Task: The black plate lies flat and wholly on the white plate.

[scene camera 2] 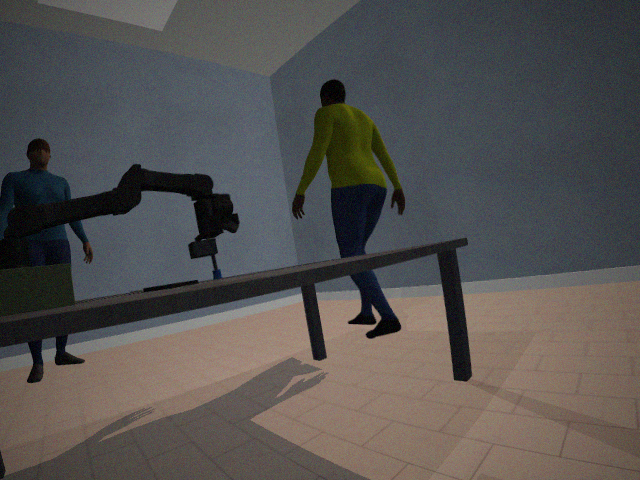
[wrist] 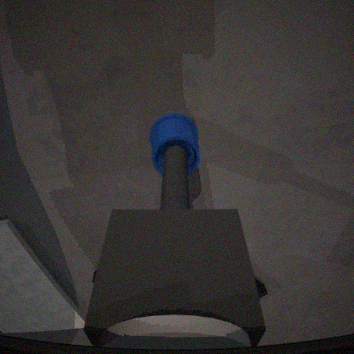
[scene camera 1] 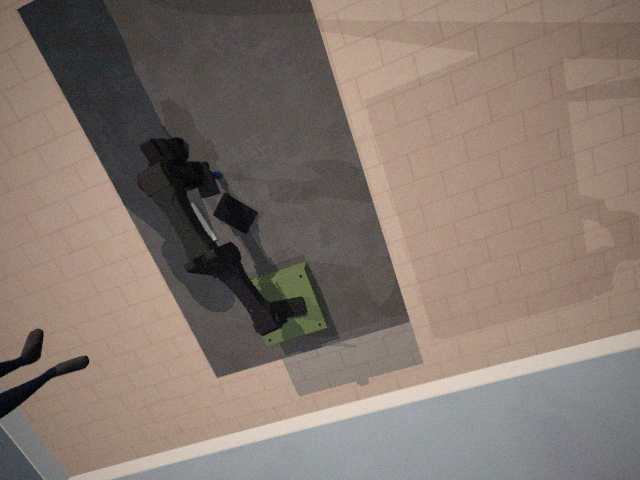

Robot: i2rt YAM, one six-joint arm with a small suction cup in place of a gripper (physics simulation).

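Pixels of known places: end effector, tool point: [scene camera 2: 218, 278] [wrist: 174, 134] [scene camera 1: 218, 175]; arm's base, origin of the base link: [scene camera 2: 16, 272] [scene camera 1: 279, 309].
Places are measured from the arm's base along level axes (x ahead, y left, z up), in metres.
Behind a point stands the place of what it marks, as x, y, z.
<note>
The black plate [scene camera 1: 236, 212] @(0.380, 0.088, -0.078) [scene camera 2: 170, 285] @(0.361, 0.014, -0.081) lies flat on the table. In the wrist view it is largely or wholly hidden behind the cup's mount. The white plate [scene camera 1: 203, 222] @(0.368, 0.226, -0.083) [wrist: 30, 280] @(0.378, 0.239, -0.083) lies beside it, partly hidden under the arm in scene camera 1. The two plates look apart, with a narrow gap between them. My gripper, a blue suction cup [scene camera 1: 218, 175] [scene camera 2: 217, 274] [wrist: 175, 142], is open and holds no plate. It is low over the table, past the black plate on the side away from the arm's base; whether it touches the table I cannot tell.
The arm's green base block [scene camera 1: 312, 320] @(-0.068, -0.113, -0.001) [scene camera 2: 38, 289] @(0.074, -0.136, -0.049) stands near one end of the dark table [scene camera 1: 289, 103] @(0.700, -0.192, -0.089) [scene camera 2: 330, 268] @(0.599, -0.377, -0.095). The arm's links pass above the white plate. Two people, one in yellow [scene camera 2: 351, 144] and one in blue [scene camera 2: 43, 198], stand beyond the table.
</note>
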